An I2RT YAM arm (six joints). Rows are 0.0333 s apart.
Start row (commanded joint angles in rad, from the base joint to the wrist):
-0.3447, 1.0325, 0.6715, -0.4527, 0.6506, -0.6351
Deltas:
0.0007, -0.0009, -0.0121, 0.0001, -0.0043, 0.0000
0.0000, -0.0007, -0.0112, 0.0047, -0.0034, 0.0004
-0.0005, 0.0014, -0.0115, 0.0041, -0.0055, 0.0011
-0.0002, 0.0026, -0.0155, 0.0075, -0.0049, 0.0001
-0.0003, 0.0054, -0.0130, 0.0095, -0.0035, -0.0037
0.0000, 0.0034, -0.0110, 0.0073, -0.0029, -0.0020
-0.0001, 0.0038, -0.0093, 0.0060, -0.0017, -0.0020
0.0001, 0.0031, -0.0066, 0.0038, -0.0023, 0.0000
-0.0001, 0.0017, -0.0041, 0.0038, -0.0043, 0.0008
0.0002, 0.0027, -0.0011, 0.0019, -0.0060, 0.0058
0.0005, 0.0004, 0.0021, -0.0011, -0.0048, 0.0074
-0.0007, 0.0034, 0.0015, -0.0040, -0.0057, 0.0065
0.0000, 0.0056, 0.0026, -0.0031, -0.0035, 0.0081
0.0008, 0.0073, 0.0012, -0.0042, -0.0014, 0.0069
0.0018, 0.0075, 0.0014, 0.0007, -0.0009, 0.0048
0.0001, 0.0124, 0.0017, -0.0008, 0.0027, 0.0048
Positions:
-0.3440, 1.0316, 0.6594, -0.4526, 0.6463, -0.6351
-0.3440, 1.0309, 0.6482, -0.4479, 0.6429, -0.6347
-0.3445, 1.0323, 0.6367, -0.4438, 0.6374, -0.6336
-0.3447, 1.0349, 0.6212, -0.4363, 0.6325, -0.6335
-0.3450, 1.0403, 0.6082, -0.4268, 0.6290, -0.6372
-0.3450, 1.0437, 0.5972, -0.4195, 0.6261, -0.6392
-0.3451, 1.0475, 0.5879, -0.4135, 0.6244, -0.6412
-0.3450, 1.0506, 0.5813, -0.4097, 0.6221, -0.6412
-0.3451, 1.0523, 0.5772, -0.4059, 0.6178, -0.6404
-0.3449, 1.0550, 0.5761, -0.4040, 0.6118, -0.6346
-0.3444, 1.0554, 0.5782, -0.4051, 0.6070, -0.6272
-0.3451, 1.0588, 0.5797, -0.4091, 0.6013, -0.6207
-0.3451, 1.0644, 0.5823, -0.4122, 0.5978, -0.6126
-0.3443, 1.0717, 0.5835, -0.4164, 0.5964, -0.6057
-0.3425, 1.0792, 0.5849, -0.4157, 0.5955, -0.6009
-0.3424, 1.0916, 0.5866, -0.4165, 0.5982, -0.5961

